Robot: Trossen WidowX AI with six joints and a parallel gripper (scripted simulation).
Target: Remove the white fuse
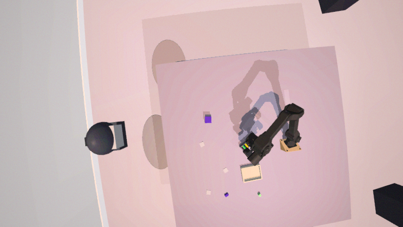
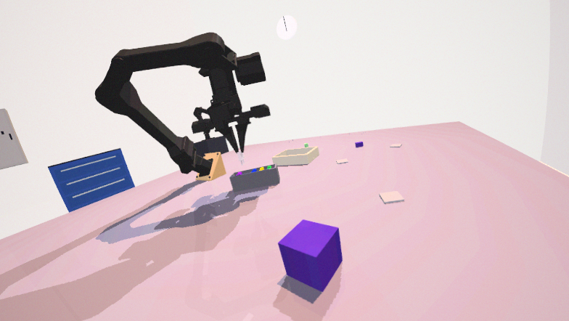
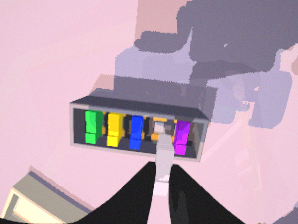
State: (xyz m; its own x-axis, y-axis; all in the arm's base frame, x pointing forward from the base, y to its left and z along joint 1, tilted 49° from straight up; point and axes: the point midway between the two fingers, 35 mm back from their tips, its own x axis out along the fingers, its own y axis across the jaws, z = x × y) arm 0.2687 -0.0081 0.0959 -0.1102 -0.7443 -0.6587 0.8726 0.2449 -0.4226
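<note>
Right now the cream tray is 4 cm ahead of my gripper tip, 22 cm to the left of it and 9 cm below it. Also, from my gripper tip: purple fuse: 2 cm behind, 1 cm to the right, 7 cm below; blue fuse: 2 cm ahead, 1 cm to the left, 7 cm below; white fuse: 1 cm below.
</note>
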